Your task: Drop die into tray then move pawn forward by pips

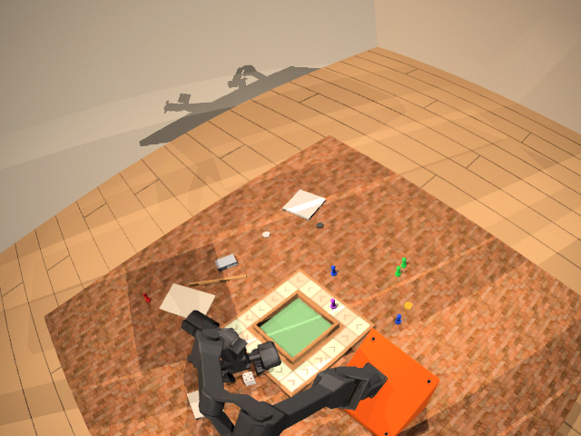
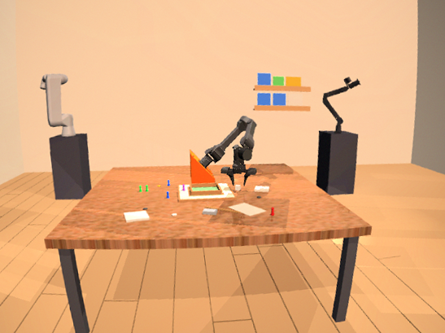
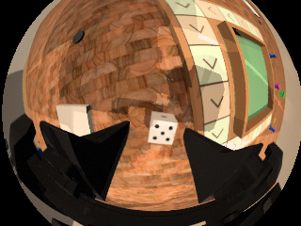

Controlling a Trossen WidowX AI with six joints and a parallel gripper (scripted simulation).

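Now: gripper tip 1 cm above the white die. Also, from my gripper tip: green dice tray (4 cm ahead, 19 cm to the right, 1 cm below); purple pawn (2 cm ahead, 30 cm to the right, 1 cm above); stick (32 cm ahead, 13 cm to the right, 2 cm below).
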